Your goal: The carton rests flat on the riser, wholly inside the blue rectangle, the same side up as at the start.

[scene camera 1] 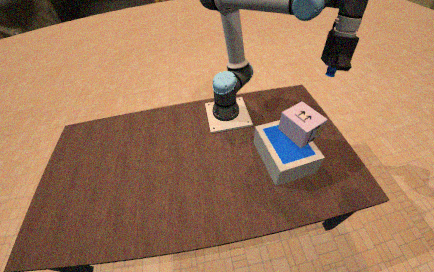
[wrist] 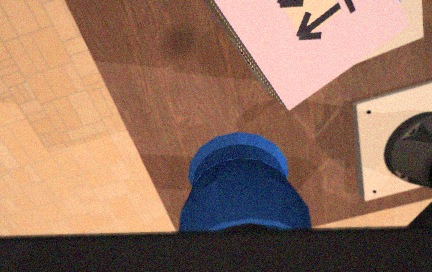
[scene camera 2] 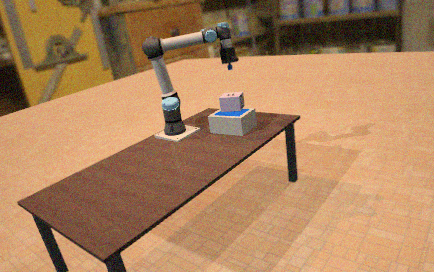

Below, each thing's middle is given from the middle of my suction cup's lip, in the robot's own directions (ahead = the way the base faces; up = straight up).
I see my suction cup 21 cm above the carton [scene camera 1: 301,124], 8 cm to the left of it and 7 cm short of it. Round my suction cup: riser [scene camera 1: 285,161] 32 cm below, 14 cm to the right, 12 cm ahead.
